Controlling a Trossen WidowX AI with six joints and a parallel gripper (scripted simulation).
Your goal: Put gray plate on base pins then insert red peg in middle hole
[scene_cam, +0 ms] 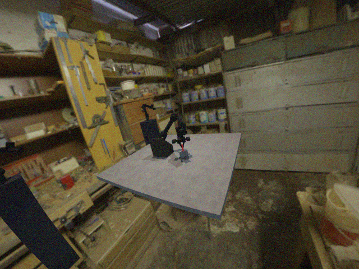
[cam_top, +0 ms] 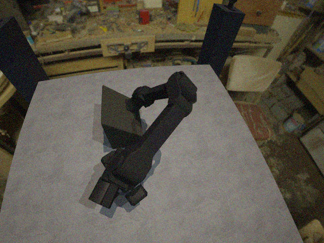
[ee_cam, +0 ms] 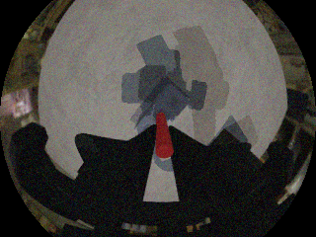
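Now: gripper tip right at the red peg. From my gripper tip the other things lie so: base (9 cm below); then gray plate (5 cm below).
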